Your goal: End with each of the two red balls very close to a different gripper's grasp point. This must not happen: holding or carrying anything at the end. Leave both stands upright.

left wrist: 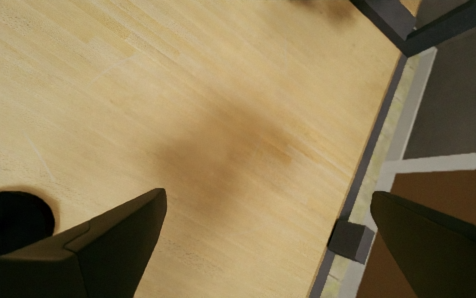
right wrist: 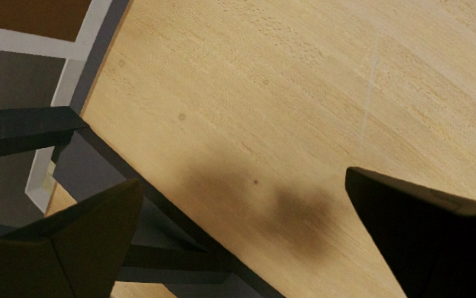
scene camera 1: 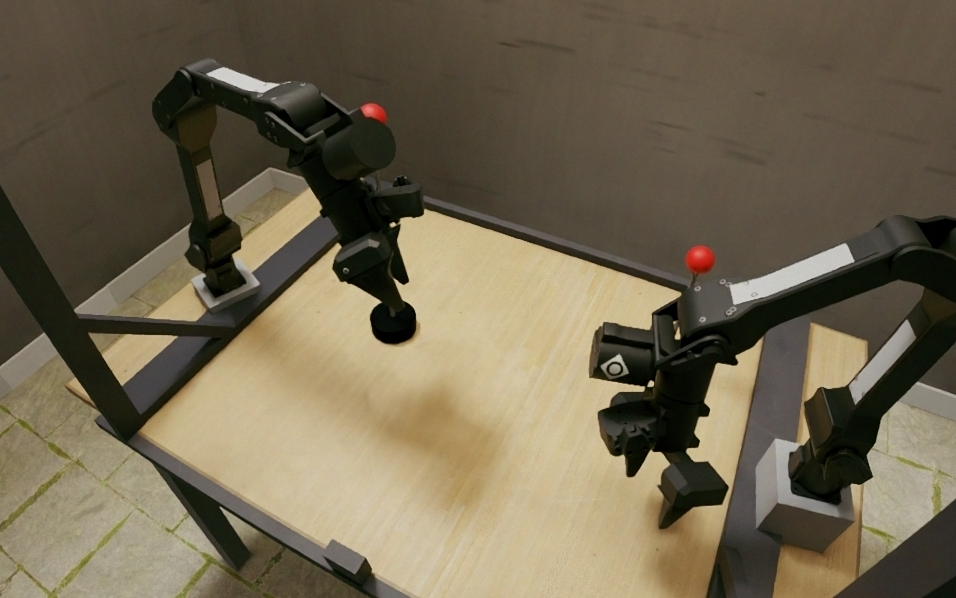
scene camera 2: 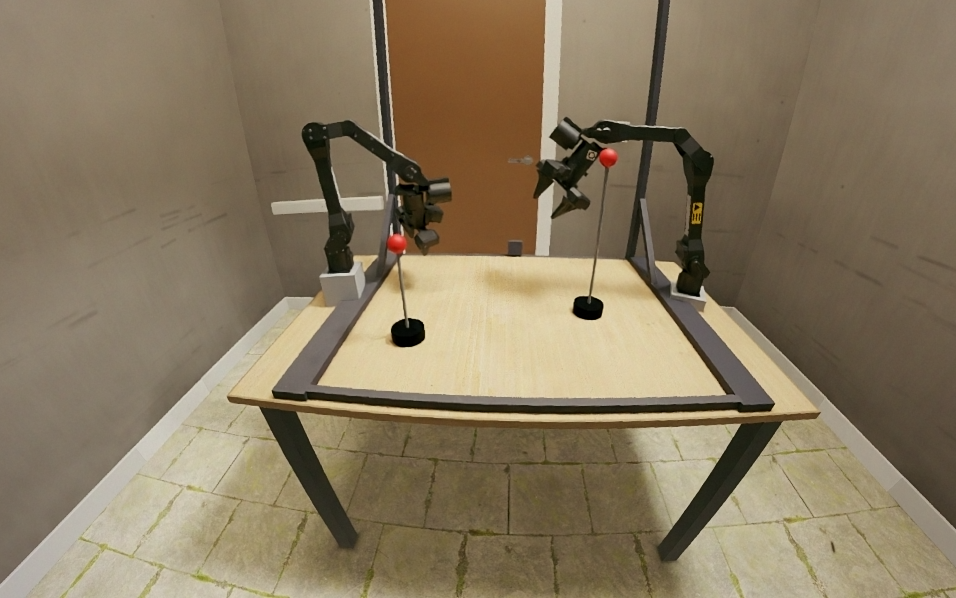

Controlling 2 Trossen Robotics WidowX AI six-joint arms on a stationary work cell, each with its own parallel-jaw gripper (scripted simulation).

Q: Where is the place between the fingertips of my right gripper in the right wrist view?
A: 245, 183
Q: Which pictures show my right gripper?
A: The right wrist view, scene camera 1 and scene camera 2 only.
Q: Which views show my left gripper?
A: The left wrist view, scene camera 1 and scene camera 2 only.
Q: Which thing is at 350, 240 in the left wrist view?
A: A small grey block.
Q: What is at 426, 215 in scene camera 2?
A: My right gripper.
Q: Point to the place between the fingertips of my left gripper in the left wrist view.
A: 267, 199
